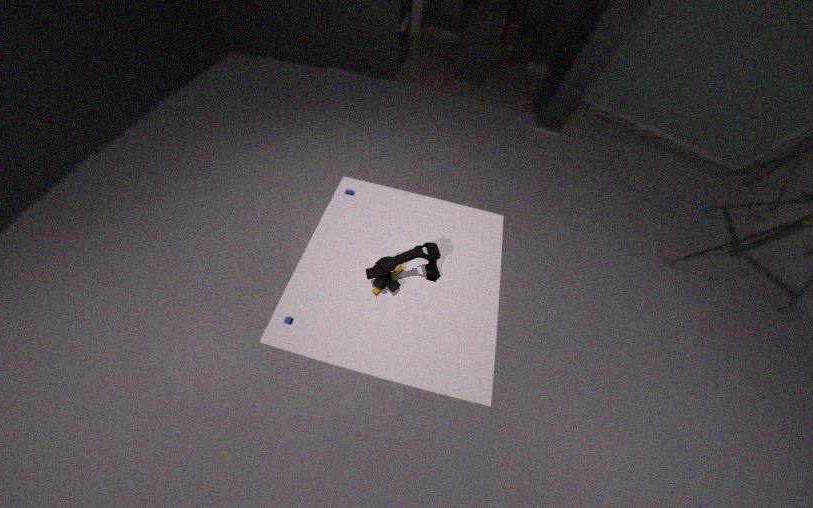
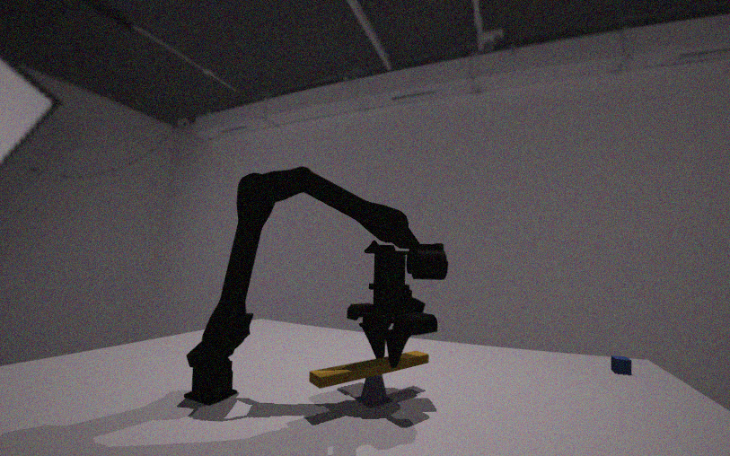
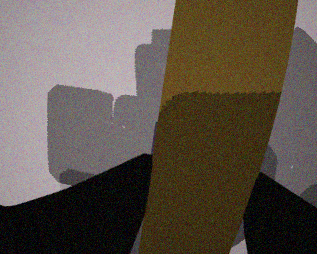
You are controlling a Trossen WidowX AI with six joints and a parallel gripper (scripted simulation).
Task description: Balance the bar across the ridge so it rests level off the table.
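My gripper tip is now 20 mm to the left of the yellow bar and 10 mm past it.
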